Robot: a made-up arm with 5 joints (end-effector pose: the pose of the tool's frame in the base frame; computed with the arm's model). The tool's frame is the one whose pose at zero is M. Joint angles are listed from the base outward.
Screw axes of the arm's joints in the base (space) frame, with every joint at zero. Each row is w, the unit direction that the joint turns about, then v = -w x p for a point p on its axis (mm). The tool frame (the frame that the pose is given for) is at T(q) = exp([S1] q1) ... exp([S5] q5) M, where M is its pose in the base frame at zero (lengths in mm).
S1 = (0, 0, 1, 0, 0, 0)
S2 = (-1, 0, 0, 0, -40, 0)
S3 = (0, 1, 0, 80, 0, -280)
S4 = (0, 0, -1, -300, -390, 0)
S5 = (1, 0, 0, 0, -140, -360)
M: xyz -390 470 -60 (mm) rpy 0 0 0 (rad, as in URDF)
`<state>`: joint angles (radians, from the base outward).
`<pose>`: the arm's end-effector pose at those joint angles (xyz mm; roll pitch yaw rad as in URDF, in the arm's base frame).
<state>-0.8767 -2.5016 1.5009 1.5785 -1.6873</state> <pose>-408.2 254.8 338.2 -0.0462 0.6477 0.6948</pose>
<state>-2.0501 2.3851 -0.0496 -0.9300 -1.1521</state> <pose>-178.2 685.3 -49.5 2.4730 0.6087 -2.8058</pose>
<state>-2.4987 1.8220 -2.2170 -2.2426 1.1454</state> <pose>5.8 420.7 -163.3 2.5213 0.6875 2.7200</pose>
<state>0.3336 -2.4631 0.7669 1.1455 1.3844</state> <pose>-220.3 -324.5 228.3 -2.6868 0.3563 1.5818</pose>
